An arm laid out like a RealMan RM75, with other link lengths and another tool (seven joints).
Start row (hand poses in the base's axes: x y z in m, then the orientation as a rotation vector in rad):
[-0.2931 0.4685 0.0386 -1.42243 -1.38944 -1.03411]
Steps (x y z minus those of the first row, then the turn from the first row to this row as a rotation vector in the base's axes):
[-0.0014 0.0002 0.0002 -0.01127 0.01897 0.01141]
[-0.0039 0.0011 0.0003 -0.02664 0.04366 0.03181]
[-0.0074 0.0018 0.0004 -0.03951 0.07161 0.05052]
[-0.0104 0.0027 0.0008 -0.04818 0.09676 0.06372]
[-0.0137 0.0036 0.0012 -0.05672 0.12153 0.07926]
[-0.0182 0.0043 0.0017 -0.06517 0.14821 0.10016]
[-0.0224 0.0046 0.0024 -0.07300 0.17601 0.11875]
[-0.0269 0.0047 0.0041 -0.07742 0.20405 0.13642]
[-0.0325 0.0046 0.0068 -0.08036 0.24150 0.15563]
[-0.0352 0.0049 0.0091 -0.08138 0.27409 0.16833]
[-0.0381 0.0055 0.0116 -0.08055 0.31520 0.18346]
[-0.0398 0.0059 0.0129 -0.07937 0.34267 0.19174]
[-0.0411 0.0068 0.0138 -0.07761 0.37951 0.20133]
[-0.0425 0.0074 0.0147 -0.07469 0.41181 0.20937]
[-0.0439 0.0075 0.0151 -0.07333 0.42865 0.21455]
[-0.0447 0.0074 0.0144 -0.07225 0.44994 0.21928]
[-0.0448 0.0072 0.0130 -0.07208 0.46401 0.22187]
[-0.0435 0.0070 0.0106 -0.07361 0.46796 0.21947]
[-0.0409 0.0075 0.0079 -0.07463 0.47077 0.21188]
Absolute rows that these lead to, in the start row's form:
[-0.2945 0.4687 0.0388 -1.42745 -1.39022 -1.00452]
[-0.2970 0.4696 0.0389 -1.42956 -1.39461 -0.96207]
[-0.3005 0.4703 0.0390 -1.43197 -1.39360 -0.91943]
[-0.3035 0.4712 0.0394 -1.43482 -1.38841 -0.88510]
[-0.3068 0.4721 0.0398 -1.43523 -1.38451 -0.84975]
[-0.3113 0.4728 0.0403 -1.43138 -1.38182 -0.80960]
[-0.3155 0.4731 0.0410 -1.42906 -1.37635 -0.77045]
[-0.3200 0.4732 0.0427 -1.42495 -1.36773 -0.73383]
[-0.3256 0.4731 0.0454 -1.42075 -1.35168 -0.68962]
[-0.3283 0.4734 0.0477 -1.41908 -1.33444 -0.65470]
[-0.3312 0.4740 0.0502 -1.41588 -1.31070 -0.61266]
[-0.3329 0.4744 0.0515 -1.41460 -1.29341 -0.58618]
[-0.3342 0.4753 0.0524 -1.41370 -1.26926 -0.55181]
[-0.3356 0.4759 0.0533 -1.41200 -1.24698 -0.52283]
[-0.3370 0.4760 0.0537 -1.41029 -1.23595 -0.50709]
[-0.3378 0.4759 0.0530 -1.40995 -1.22144 -0.48791]
[-0.3379 0.4757 0.0516 -1.41045 -1.21190 -0.47525]
[-0.3366 0.4755 0.0492 -1.41419 -1.20861 -0.47257]
[-0.3340 0.4760 0.0465 -1.42167 -1.20326 -0.47413]

